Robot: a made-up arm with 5 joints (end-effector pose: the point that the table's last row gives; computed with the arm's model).
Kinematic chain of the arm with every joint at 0, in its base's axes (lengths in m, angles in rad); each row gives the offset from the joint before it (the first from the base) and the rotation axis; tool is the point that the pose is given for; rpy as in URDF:
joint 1: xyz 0.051 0 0.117 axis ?
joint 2: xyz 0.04 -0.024 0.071 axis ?
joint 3: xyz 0.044 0 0.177 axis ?
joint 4: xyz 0.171 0 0.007 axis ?
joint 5: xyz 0.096 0.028 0 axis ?
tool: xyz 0 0 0 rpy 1.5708 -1.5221 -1.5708
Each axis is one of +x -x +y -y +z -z.
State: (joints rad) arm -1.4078 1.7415 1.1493 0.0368 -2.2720
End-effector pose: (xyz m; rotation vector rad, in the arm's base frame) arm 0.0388 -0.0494 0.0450 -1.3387 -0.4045 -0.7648
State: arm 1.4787 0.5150 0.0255 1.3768 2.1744
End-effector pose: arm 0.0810 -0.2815 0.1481 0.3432 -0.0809 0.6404
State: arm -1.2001 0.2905 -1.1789 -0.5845 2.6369
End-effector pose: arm 0.1359 0.2295 0.5776 1.9875 2.3883 -0.1443
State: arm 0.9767 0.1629 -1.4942 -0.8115 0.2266
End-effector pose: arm 0.1069 -0.0756 0.6040 1.4183 2.1776 -0.2972
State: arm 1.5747 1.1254 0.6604 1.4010 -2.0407
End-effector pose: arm 0.0546 -0.0932 0.0603 0.5204 -1.9772 1.8878
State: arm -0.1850 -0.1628 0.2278 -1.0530 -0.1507
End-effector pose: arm 0.3242 0.0552 0.4458 0.4888 -2.5117 -0.0055
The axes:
joint 1: -z
joint 2: +y
joint 3: +y
joint 4: +y
joint 5: -x

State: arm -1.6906 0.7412 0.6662 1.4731 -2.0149
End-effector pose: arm 0.0310 0.1325 0.0965 -1.2551 -0.3969 -0.3179
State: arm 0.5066 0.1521 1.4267 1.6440 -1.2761
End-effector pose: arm 0.0707 -0.0063 0.1930 -0.7354 1.6963 -1.3516
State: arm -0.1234 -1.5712 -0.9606 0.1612 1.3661
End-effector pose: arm -0.2969 -0.0391 0.3910 1.3796 2.0296 0.6843
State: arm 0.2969 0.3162 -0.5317 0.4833 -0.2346
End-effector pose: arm 0.4299 -0.1117 0.3605 -0.0090 -1.3192 -0.4948
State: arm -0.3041 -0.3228 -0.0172 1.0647 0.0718
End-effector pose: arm 0.2944 0.0806 0.3698 0.1190 -0.8413 0.3074
